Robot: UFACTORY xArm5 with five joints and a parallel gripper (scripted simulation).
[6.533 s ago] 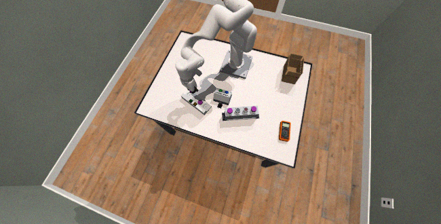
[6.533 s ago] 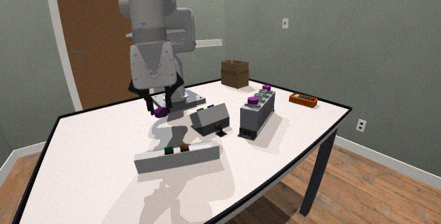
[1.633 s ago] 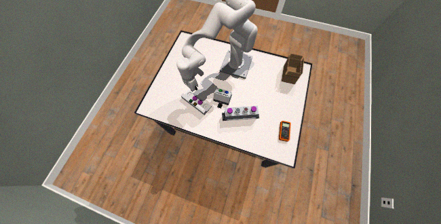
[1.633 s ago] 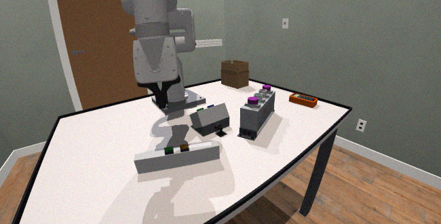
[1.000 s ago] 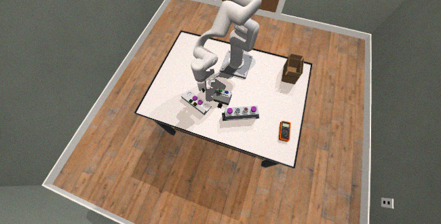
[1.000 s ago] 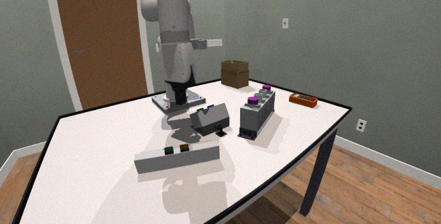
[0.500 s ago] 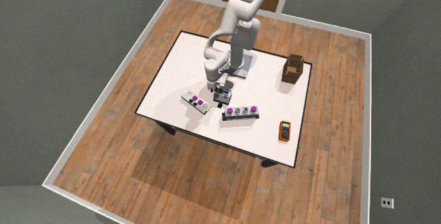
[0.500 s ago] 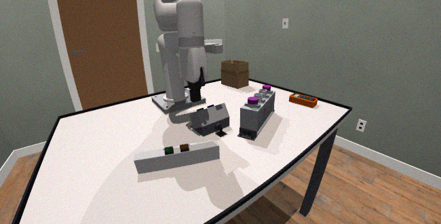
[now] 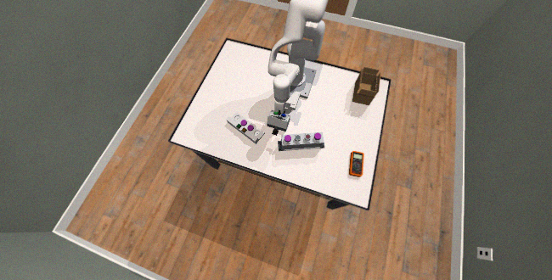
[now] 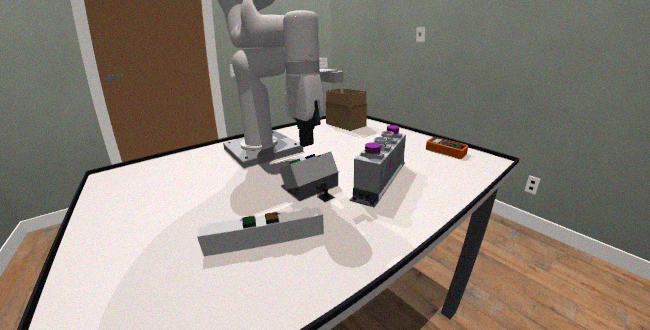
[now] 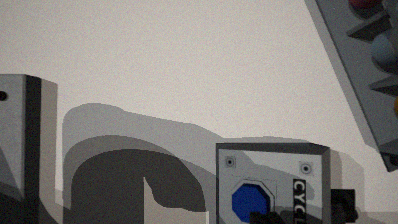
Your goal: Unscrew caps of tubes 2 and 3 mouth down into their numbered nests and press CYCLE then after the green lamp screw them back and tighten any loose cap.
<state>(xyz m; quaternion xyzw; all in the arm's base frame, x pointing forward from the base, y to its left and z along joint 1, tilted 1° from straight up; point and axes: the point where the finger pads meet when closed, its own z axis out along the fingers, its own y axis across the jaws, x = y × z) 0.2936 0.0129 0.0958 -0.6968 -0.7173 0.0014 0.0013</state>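
Now: hand 5 cm above the blue key and 1 cm to the right of it. The rest, counted from my hand: key housing: 7 cm below, 2 cm ahead, 1 cm to the right; purple cap: 15 cm to the right, 12 cm ahead, 11 cm below; green key: 5 cm below, 4 cm to the right.
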